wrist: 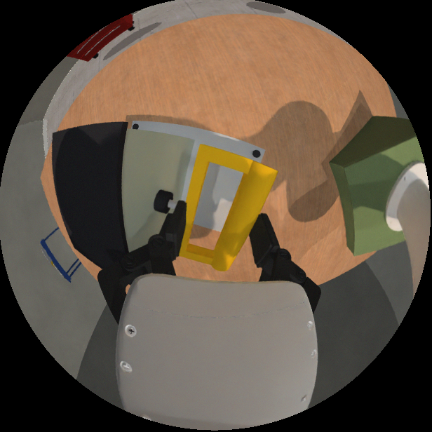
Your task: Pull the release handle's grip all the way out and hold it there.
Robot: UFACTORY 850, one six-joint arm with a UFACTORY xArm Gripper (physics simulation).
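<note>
The release handle is a yellow frame (201,180) with a thick yellow grip (245,210) along its right side, tilted in the wrist view. It stands at the right side of a pale green housing (145,170), over a light grey base plate (170,130). My gripper (220,218) is shut on the handle: the left finger lies at the frame's left bar and the right finger beside the thick grip. The fingers stand wide apart. A black knob (162,201) sticks out beside the left finger. The handle's inner mounting is partly hidden.
A large black block (87,190) adjoins the housing on the left. A green angular object (375,175) with a pale rounded arm part (417,200) stands at the right. The wooden table (225,65) lies below. A red object (102,37) and a blue frame (56,261) are beyond its edge.
</note>
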